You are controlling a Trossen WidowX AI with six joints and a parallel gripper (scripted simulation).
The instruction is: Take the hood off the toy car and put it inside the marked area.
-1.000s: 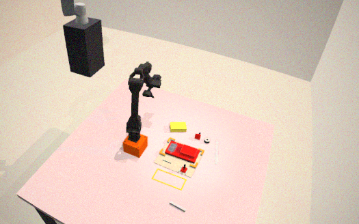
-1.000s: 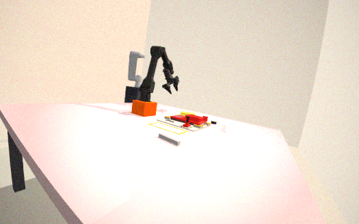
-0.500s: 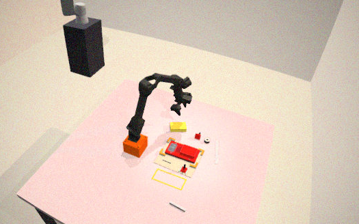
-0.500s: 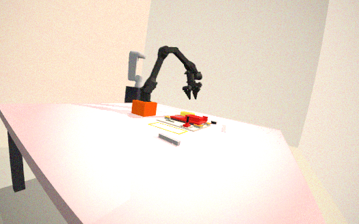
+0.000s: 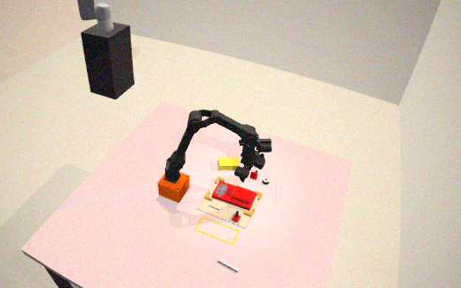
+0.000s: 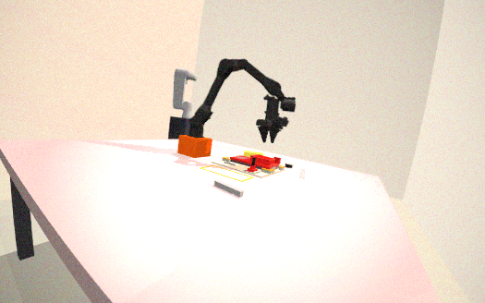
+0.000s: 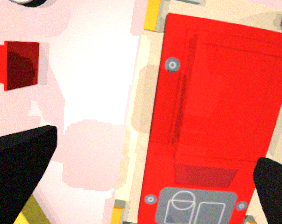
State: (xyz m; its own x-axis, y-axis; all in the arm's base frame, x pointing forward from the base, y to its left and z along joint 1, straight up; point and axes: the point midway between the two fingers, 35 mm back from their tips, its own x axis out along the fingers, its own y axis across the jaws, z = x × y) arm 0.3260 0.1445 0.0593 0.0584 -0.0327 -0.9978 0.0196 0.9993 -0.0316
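Right now the red hood is 70 mm below my gripper tip, 60 mm to the right of it and 10 mm ahead of it. From my gripper tip the other things lie so: pale strip: 170 mm ahead, 110 mm below, 50 mm to the left; then wheel: 110 mm to the left, 100 mm below, 80 mm ahead; then cream base board: 100 mm below, 80 mm to the right, 30 mm behind.
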